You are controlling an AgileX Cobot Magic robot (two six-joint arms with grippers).
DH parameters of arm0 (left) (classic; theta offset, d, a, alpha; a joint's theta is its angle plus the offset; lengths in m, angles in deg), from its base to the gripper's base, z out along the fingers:
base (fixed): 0 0 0 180
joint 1: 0 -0.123 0 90
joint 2: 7.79 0 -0.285 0
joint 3: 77.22 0 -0.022 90
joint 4: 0 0.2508 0 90
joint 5: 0 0 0.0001 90
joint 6: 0 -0.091 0 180
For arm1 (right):
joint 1: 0 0.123 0 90
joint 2: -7.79 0 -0.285 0
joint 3: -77.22 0 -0.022 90
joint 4: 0 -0.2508 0 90
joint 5: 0 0 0.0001 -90
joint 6: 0 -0.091 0 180
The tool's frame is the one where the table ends.
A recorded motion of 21 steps. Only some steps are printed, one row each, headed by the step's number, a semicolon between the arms.
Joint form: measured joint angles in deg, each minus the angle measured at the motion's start. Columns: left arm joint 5, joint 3, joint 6, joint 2, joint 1, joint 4; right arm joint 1, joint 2, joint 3, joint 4, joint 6, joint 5.
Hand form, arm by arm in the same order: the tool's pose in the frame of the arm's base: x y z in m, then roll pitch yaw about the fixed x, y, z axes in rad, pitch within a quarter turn. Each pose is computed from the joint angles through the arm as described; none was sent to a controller.
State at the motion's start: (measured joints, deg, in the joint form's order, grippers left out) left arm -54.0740 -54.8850 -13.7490 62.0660 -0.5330 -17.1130; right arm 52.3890 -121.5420 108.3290 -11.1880 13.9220 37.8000
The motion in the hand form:
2: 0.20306 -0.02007 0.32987 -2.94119 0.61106 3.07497; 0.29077 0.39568 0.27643 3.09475 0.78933 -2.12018
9: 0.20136 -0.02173 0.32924 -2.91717 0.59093 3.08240; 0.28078 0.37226 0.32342 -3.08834 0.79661 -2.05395
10: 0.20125 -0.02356 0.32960 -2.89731 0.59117 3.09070; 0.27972 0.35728 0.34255 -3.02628 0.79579 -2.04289
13: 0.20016 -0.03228 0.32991 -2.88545 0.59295 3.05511; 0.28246 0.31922 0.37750 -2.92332 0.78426 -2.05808
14: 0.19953 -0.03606 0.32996 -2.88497 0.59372 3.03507; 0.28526 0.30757 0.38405 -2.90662 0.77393 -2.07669
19: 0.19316 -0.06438 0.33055 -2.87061 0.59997 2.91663; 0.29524 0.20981 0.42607 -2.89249 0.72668 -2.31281
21: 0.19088 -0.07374 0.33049 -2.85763 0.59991 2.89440; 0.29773 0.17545 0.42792 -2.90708 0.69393 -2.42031
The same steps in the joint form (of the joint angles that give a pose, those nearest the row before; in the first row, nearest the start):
2: -0.77 0.00 0.00 0.00 0.00 -0.04; 0.00 1.30 0.33 0.00 -0.84 1.28
9: -2.06 0.00 0.00 0.00 0.00 -1.08; -0.24 7.41 0.84 5.17 -2.52 6.82
10: -2.11 0.00 0.00 0.00 0.18 -2.02; -0.75 10.14 0.84 9.11 -4.61 9.03
13: -2.11 0.00 -0.26 0.00 2.42 -2.72; -3.19 15.43 0.84 15.37 -7.41 14.13
14: -2.11 0.00 -0.41 0.00 3.47 -2.83; -4.30 16.55 0.84 16.53 -7.87 15.71
19: -1.49 0.00 0.50 0.00 11.66 -3.05; -15.14 25.94 -1.35 19.42 -9.91 25.72
21: -1.03 0.00 1.65 0.12 14.43 -3.05; -19.85 28.77 -3.91 19.67 -10.61 28.05

